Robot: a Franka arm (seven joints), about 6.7 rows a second.
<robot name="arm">
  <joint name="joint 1" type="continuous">
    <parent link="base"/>
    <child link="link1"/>
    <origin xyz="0 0 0.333"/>
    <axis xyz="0 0 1"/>
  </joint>
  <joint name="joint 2" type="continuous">
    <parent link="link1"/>
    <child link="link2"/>
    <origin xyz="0 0 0"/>
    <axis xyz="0 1 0"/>
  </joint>
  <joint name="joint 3" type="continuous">
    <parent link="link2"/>
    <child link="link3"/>
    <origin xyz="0 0 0.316"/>
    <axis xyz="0 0 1"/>
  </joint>
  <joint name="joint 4" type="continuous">
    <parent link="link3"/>
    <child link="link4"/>
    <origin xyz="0.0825 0 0"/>
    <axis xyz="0 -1 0"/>
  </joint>
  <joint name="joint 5" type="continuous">
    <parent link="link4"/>
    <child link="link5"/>
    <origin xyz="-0.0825 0 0.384"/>
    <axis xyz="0 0 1"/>
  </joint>
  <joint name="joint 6" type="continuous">
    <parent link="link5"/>
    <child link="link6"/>
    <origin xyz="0 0 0"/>
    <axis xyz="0 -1 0"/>
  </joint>
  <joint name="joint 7" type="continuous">
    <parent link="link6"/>
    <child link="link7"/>
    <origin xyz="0.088 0 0"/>
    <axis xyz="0 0 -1"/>
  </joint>
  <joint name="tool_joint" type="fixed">
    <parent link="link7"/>
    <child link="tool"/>
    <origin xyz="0 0 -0.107" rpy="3.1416 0 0"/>
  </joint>
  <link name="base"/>
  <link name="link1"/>
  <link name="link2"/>
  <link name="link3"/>
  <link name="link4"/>
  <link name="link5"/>
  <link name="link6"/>
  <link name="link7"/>
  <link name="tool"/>
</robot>
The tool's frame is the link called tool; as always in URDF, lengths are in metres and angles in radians. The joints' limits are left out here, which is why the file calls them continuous.
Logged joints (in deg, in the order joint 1, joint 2, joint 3, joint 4, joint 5, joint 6, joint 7), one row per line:
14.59 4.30 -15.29 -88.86 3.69 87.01 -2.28
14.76 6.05 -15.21 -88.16 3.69 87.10 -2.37
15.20 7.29 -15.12 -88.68 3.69 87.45 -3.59
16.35 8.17 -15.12 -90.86 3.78 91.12 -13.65
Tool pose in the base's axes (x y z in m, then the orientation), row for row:
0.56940 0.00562 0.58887 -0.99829 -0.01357 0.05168 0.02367
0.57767 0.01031 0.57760 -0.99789 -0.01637 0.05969 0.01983
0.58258 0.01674 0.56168 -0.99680 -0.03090 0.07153 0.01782
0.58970 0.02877 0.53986 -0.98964 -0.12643 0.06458 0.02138
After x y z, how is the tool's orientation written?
As a quaternion, x y z w.
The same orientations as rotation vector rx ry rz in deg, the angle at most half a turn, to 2 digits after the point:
-177.03 -2.41 9.16
-177.39 -2.91 10.61
-177.42 -5.50 12.73
-175.75 -22.45 11.47

